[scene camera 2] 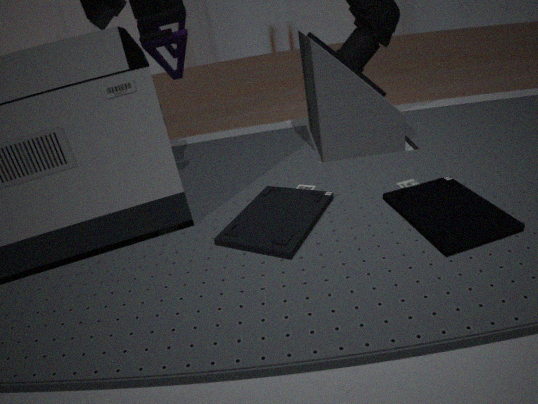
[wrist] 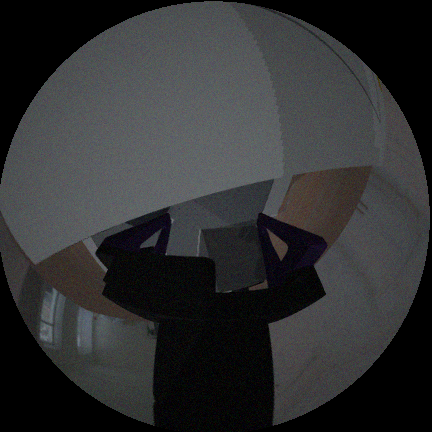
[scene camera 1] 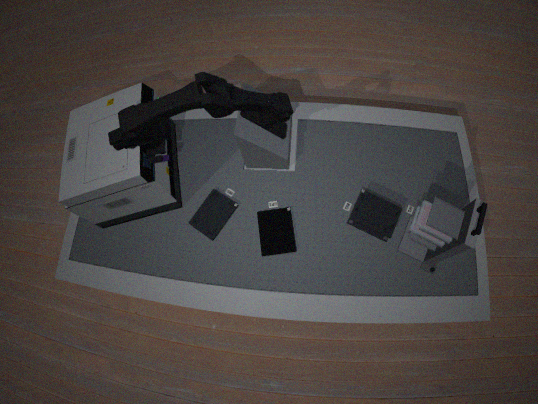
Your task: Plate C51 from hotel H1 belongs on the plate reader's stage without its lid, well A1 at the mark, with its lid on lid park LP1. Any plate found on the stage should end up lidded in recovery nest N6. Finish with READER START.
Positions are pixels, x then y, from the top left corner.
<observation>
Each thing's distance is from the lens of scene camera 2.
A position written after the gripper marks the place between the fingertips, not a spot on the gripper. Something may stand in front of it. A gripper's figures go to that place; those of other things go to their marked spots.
gripper (scene camera 2: 178, 67): 67 cm
plate reader (scene camera 2: 120, 145): 55 cm
lid park pad (scene camera 2: 453, 218): 54 cm
</observation>
